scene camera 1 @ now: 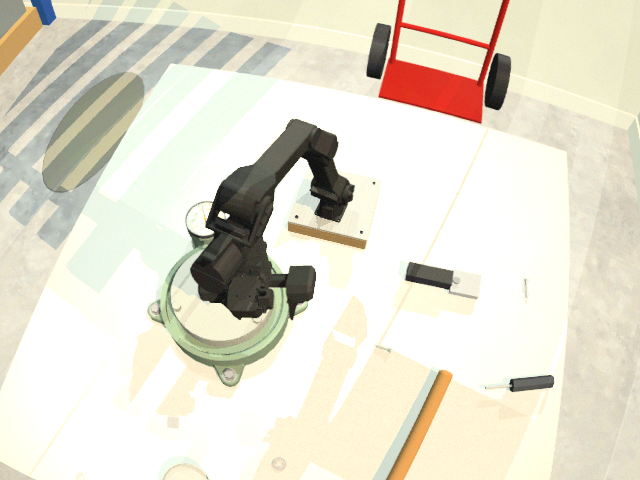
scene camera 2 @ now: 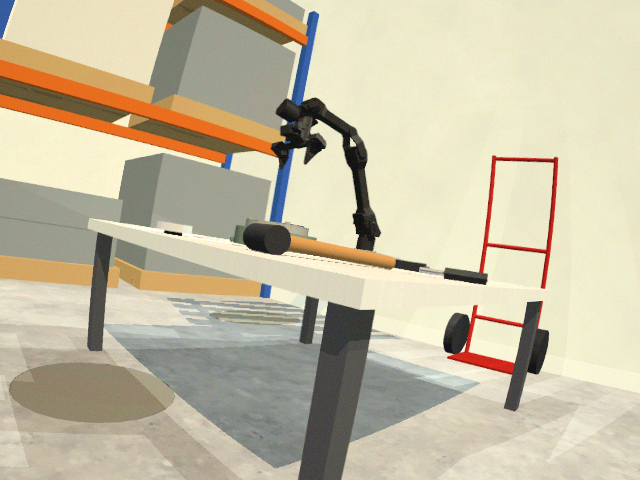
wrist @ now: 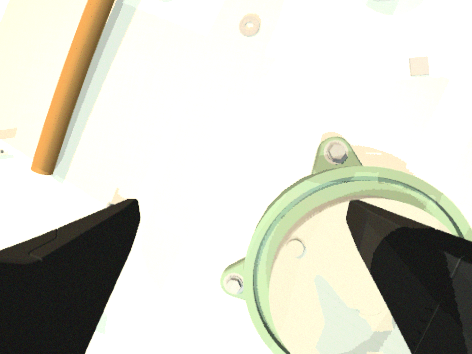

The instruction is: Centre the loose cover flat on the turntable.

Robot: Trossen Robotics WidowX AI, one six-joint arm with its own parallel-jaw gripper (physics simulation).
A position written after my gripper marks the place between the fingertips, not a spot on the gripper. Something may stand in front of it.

Note:
My gripper (scene camera 1: 266, 318) is open, holding nothing. Also in view: a round cover (scene camera 1: 211, 323). The table carries a black-and-grey block (scene camera 1: 459, 283) and a hammer (scene camera 2: 273, 239). I also see a round dial gauge (scene camera 1: 229, 361).
The round cover is seen too in the wrist view (wrist: 320, 288). The hammer shows as well in the wrist view (wrist: 90, 28). My gripper is seen too in scene camera 2 (scene camera 2: 292, 166) and in the wrist view (wrist: 244, 209). The wrist view misses the black-and-grey block, which is hidden by my gripper.

